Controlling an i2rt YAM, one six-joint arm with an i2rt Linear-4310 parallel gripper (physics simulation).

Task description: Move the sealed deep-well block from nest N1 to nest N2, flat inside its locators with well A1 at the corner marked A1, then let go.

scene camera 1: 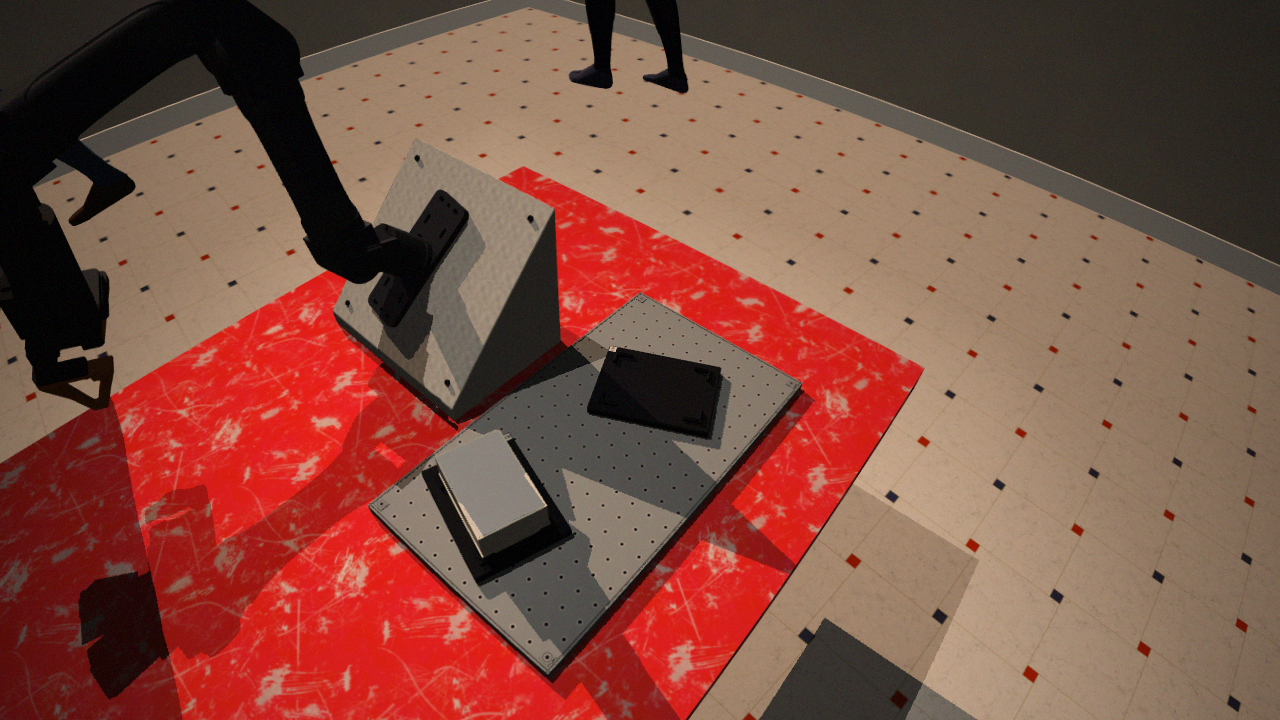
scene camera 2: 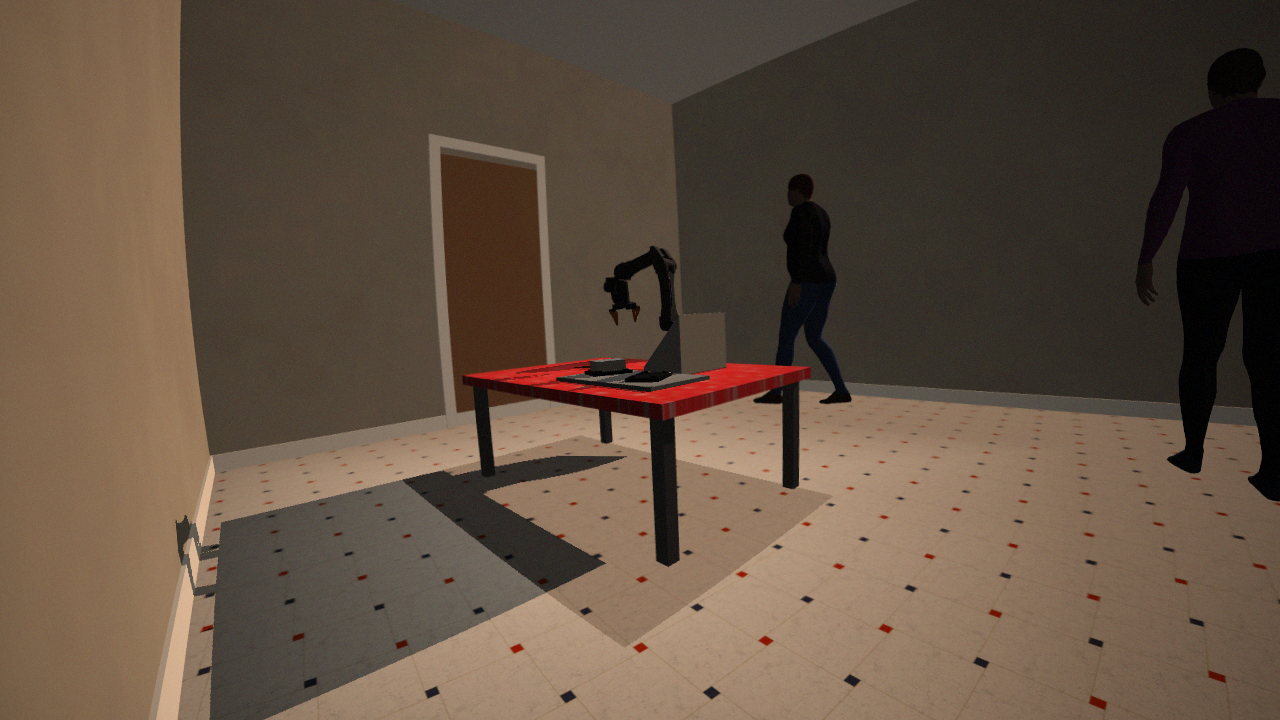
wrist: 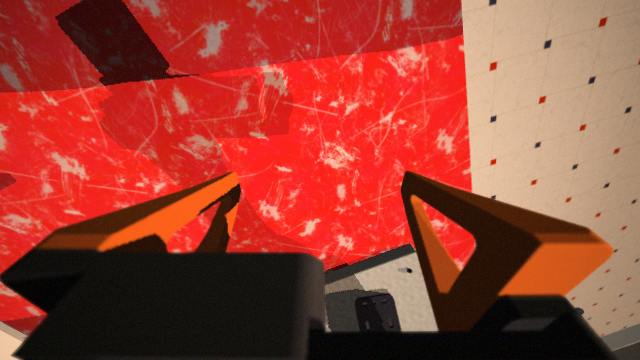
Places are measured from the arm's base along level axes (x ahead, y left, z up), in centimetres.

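Where they show: gripper, between the fingertips: (scene camera 1: 99, 373) (scene camera 2: 626, 323) (wrist: 320, 180); arm's base, origin of its link: (scene camera 1: 418, 259) (scene camera 2: 688, 339).
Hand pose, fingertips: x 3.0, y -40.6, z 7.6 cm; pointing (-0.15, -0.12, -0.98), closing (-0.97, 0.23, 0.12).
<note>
Things, the pixels of their top centre, and the offset from my fingertips. Level surfaces: height alone.
- sealed deep-well block, centre of its top: (scene camera 1: 488, 480) (scene camera 2: 607, 359) dy +28.7, dx +30.3, dz -13.5 cm
- perforated plate, centre of its top: (scene camera 1: 604, 439) (scene camera 2: 628, 376) dy +45.0, dx +31.8, dz -18.8 cm
- red table, height of its surface: dz -20.2 cm
The sealed deep-well block (scene camera 1: 496, 488) (scene camera 2: 606, 364), pale with a grey top, sits in a black nest (scene camera 1: 453, 519) at the near left of the perforated plate (scene camera 1: 626, 537). The other black nest (scene camera 1: 657, 389) (scene camera 2: 648, 377) holds no block and lies at the plate's far right end, turned at a different angle. Nest labels and the A1 mark are too small to read. My gripper (scene camera 1: 100, 394) (scene camera 2: 625, 322) (wrist: 320, 180) is open and empty, with orange fingers wide apart. It hangs high above the table, well to the left of the block in scene camera 1. The block does not show in the wrist view.
A grey wedge (scene camera 1: 537, 295) (scene camera 2: 702, 340) (wrist: 385, 275) stands beside the plate, with a black mount (scene camera 1: 452, 214) (wrist: 377, 310) on its slope carrying the arm. The red table (scene camera 1: 295, 644) (scene camera 2: 733, 380) ends beyond the plate. People (scene camera 2: 810, 241) (scene camera 2: 1226, 179) stand away from the table.
</note>
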